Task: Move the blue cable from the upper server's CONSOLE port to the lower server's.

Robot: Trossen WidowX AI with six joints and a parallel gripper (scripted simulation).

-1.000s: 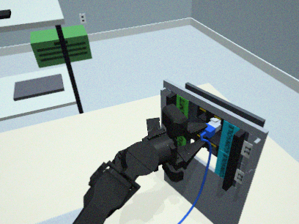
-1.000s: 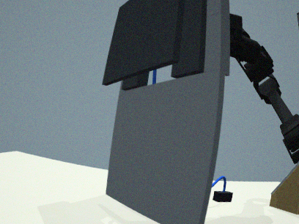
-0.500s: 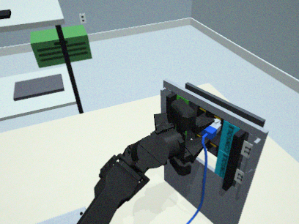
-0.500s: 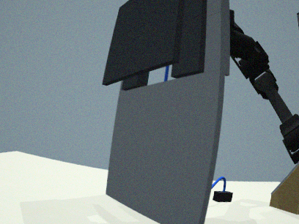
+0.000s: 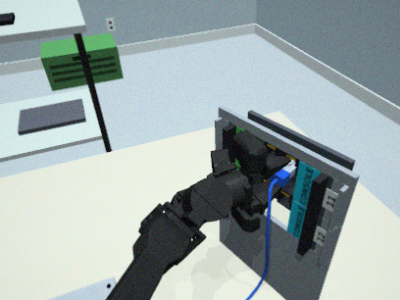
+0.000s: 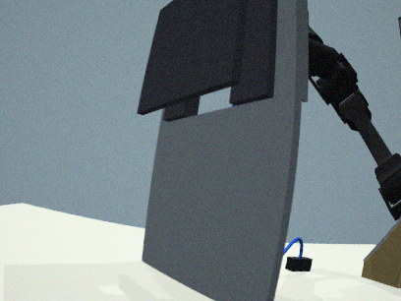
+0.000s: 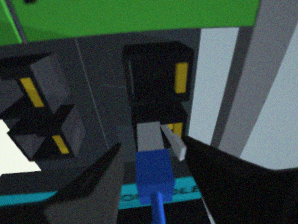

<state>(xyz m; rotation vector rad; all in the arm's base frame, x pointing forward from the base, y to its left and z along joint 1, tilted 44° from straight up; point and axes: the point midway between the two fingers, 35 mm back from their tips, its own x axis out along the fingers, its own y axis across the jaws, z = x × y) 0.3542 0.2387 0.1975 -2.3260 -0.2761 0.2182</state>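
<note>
My gripper tip is now 1 cm below the blue plug. Round my gripper tip: small black block (34 cm below, 22 cm behind, 16 cm to the right).
</note>
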